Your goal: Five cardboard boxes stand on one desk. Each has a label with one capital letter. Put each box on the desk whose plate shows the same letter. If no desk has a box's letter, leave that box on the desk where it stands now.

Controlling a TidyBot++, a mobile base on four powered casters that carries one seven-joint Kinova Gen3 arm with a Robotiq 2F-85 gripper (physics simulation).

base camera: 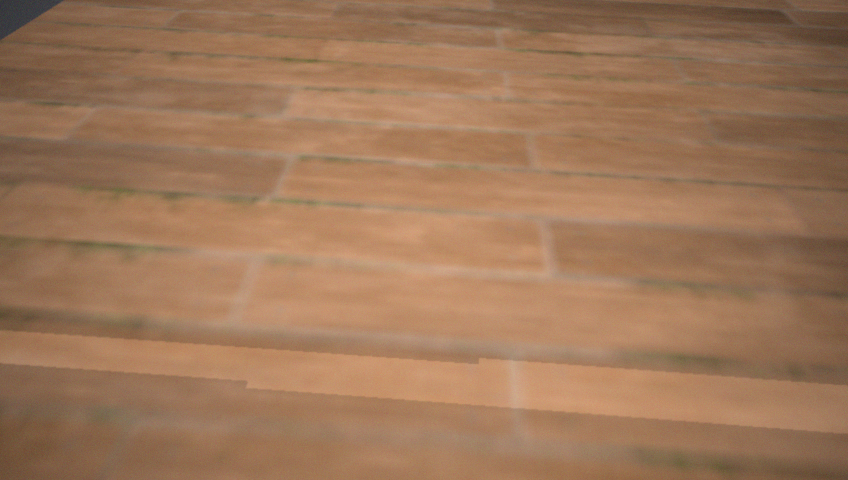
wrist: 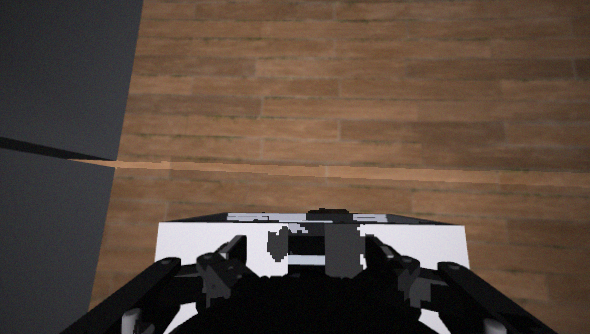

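My gripper (wrist: 305, 249) is open, with its two black fingers wide apart in the lower middle of the wrist view. It hangs over the white top of my own mobile base (wrist: 192, 239), and no box is between the fingers. No cardboard box, label, desk plate or letter shows in the base camera view or the wrist view.
Brown wood-look floor (base camera: 416, 237) (wrist: 375, 110) fills most of both views, with a lighter strip of light across it. A dark grey surface (base camera: 23, 14) (wrist: 60, 75) borders the floor on the left; what it belongs to is unclear.
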